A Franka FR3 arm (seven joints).
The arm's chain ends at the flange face. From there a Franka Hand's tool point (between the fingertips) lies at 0.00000 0.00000 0.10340 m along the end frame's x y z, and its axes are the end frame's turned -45 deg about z.
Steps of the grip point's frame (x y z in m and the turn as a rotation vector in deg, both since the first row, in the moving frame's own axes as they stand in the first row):
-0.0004 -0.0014 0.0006 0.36 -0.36 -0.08
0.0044 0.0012 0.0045 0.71 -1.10 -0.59
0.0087 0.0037 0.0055 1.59 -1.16 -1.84
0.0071 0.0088 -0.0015 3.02 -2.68 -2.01
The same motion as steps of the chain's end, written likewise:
-0.0004 -0.0007 0.0006 0.00 -0.51 -0.08
0.0063 -0.0028 0.0045 -0.28 -1.28 -0.59
0.0123 -0.0030 0.0056 0.30 -1.94 -1.84
0.0185 0.0015 -0.0012 0.24 -4.03 -2.01

